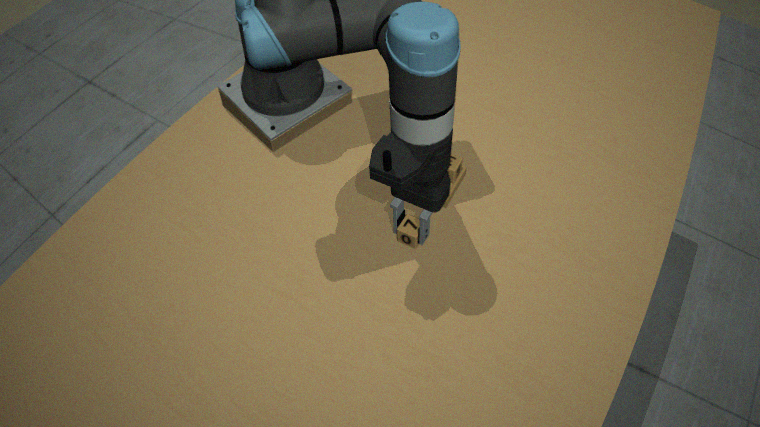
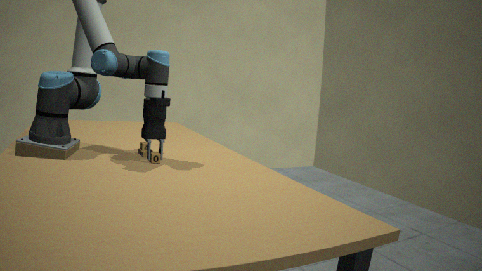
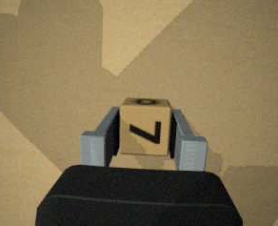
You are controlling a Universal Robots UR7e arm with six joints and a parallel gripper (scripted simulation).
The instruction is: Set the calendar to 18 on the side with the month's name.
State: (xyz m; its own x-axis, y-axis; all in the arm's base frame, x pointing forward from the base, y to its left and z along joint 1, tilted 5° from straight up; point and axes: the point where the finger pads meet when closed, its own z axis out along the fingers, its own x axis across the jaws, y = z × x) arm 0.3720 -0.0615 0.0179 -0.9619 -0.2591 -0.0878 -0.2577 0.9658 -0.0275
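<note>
Right now my hand is 30 mm past the wooden tray, 110 mm to the right of it and 20 mm above it.
</note>
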